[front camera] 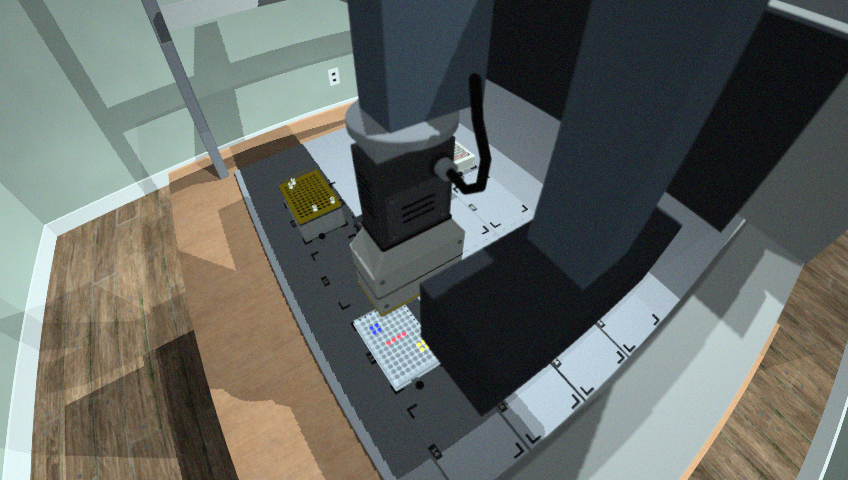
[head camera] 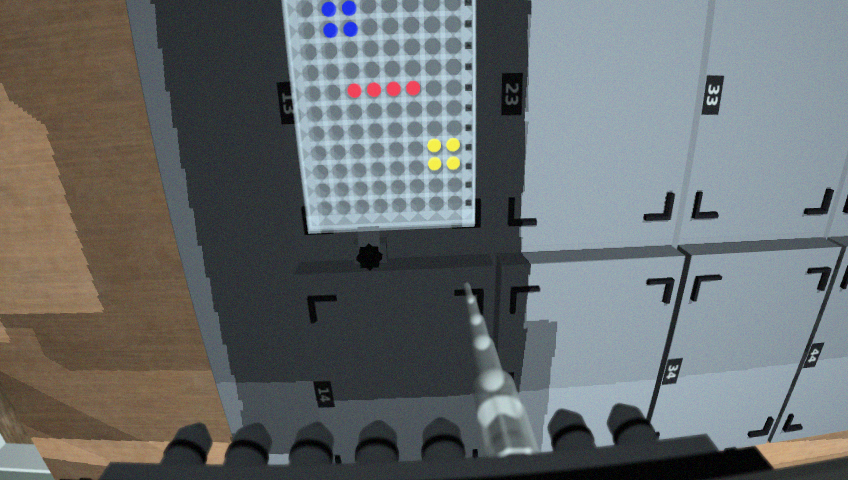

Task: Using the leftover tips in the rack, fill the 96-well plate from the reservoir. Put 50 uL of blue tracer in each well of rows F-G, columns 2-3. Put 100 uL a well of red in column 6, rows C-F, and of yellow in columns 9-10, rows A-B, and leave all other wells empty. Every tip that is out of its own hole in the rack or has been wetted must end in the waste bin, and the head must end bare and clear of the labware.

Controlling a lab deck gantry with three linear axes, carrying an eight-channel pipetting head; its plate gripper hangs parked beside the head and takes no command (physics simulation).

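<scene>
The 96-well plate (front camera: 399,352) (head camera: 380,130) shows blue in rows F-G, columns 2-3, red in column 6, rows C-F, and yellow in columns 9-10, rows A-B. The pipetting head (front camera: 410,261) (head camera: 380,469) is raised above the deck. In the head view, one channel bears a clear tip (head camera: 492,380) with no colour seen in it; the other channels are bare. The tip's end shows apart from the plate's near edge. The tip rack (front camera: 312,196) holds a few tips near two corners. A pale piece with reddish lines (front camera: 463,155), likely the reservoir, is partly hidden behind the head. The waste bin and parked gripper cannot be made out.
A large dark gantry arm (front camera: 553,309) crosses the deck and hides part of it and the plate's right corner in the front view. A black cable (front camera: 479,130) hangs beside the head. A black knob (front camera: 419,385) (head camera: 369,256) sits by the plate's end.
</scene>
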